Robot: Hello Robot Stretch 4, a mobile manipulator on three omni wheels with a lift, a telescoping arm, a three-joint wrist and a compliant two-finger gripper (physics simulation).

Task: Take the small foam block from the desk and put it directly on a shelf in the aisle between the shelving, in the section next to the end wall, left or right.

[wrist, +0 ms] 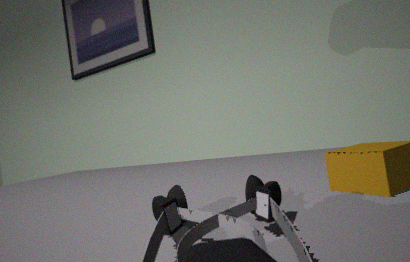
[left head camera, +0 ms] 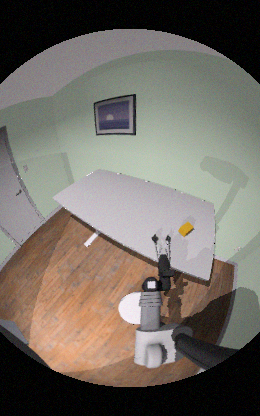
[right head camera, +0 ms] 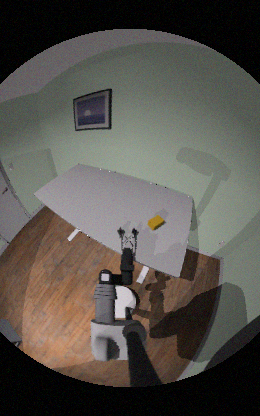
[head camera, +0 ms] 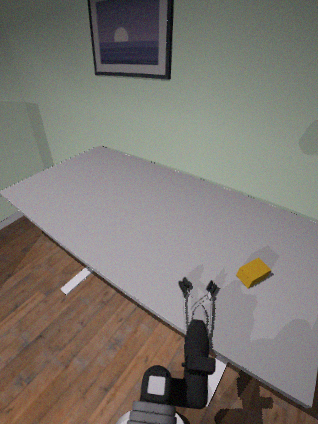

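Pixels of known places: gripper, fingertip midpoint: (wrist: 215, 195) (left head camera: 160, 234) (right head camera: 126, 227) (head camera: 197, 279); robot's base at its link origin: (left head camera: 136, 306) (right head camera: 117, 300).
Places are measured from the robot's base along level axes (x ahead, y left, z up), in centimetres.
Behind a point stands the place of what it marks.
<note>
A yellow-orange foam block (head camera: 253, 272) @[x 50.9, y -27.2, z 96.8 cm] (left head camera: 186, 229) @[x 50.1, y -27.3, z 96.8 cm] (right head camera: 156, 222) @[x 50.4, y -28.1, z 96.8 cm] (wrist: 357, 172) @[x 49.7, y -24.7, z 94.6 cm] lies on the grey desk (head camera: 125, 215) @[x 78.1, y 21.4, z 92.3 cm] (left head camera: 115, 200) @[x 82.8, y 23.7, z 92.3 cm] (right head camera: 95, 195) @[x 81.4, y 17.1, z 92.3 cm] (wrist: 60, 215) @[x 58.6, y 13.0, z 92.3 cm], towards its right end. My gripper (head camera: 199, 286) @[x 48.0, y -9.3, z 94.6 cm] (left head camera: 161, 239) @[x 48.0, y -9.3, z 94.6 cm] (right head camera: 128, 232) @[x 48.0, y -9.3, z 94.6 cm] (wrist: 215, 195) @[x 48.0, y -9.3, z 94.6 cm] is open, with nothing between its fingertips. It is over the desk's front part, to the left of the block and apart from it. In the wrist view the block is at the right edge, partly cut off. The shelving and its aisle do not show in these views.
A framed picture (head camera: 129, 37) @[x 140.3, y 30.8, z 160.5 cm] (left head camera: 115, 115) @[x 139.3, y 28.7, z 162.8 cm] (right head camera: 92, 110) @[x 139.2, y 28.6, z 163.0 cm] (wrist: 107, 32) @[x 140.3, y 30.9, z 157.0 cm] hangs on the green wall behind the desk. A grey door (left head camera: 17, 192) @[x 106.0, y 203.8, z 90.4 cm] (right head camera: 10, 210) @[x 98.4, y 213.1, z 47.9 cm] is at the far left. The desk's front edge runs beneath my arm, above the wooden floor (head camera: 115, 345) @[x 51.7, y 31.5, z -2.7 cm] (left head camera: 75, 300) @[x -4.6, y 78.7, z -2.7 cm] (right head camera: 60, 300) @[x -13.3, y 77.4, z -2.7 cm].
</note>
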